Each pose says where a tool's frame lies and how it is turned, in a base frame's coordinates. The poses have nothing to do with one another.
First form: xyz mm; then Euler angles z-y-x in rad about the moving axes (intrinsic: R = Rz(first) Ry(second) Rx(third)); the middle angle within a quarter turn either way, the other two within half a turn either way.
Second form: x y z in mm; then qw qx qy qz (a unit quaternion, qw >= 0). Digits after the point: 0 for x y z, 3 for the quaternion.
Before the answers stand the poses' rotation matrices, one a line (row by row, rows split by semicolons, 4 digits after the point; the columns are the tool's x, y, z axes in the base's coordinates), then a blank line. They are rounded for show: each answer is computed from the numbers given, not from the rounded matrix.
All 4 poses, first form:
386 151 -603 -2.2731 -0.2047 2.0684
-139 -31 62 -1.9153 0.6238 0.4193
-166 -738 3 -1.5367 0.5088 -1.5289
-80 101 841 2.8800 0.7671 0.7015
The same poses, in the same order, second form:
-0.6325 -0.2490 -0.7335; -0.7474 0.4447 0.4936; 0.2033 0.8604 -0.4674
-0.2741 0.7794 -0.5634; -0.7640 -0.5323 -0.3647; -0.5841 0.3304 0.7414
0.0298 0.0253 0.9992; -0.8728 0.4878 0.0137; -0.4871 -0.8726 0.0366
-0.6954 -0.6302 -0.3452; 0.1862 -0.6220 0.7605; -0.6941 0.4646 0.5499

386 151 -603 0.294 0.312 -0.798 -0.424
-139 -31 62 0.483 0.359 0.011 -0.798
-166 -738 3 0.623 -0.355 0.596 -0.360
-80 101 841 0.241 -0.307 0.362 0.847

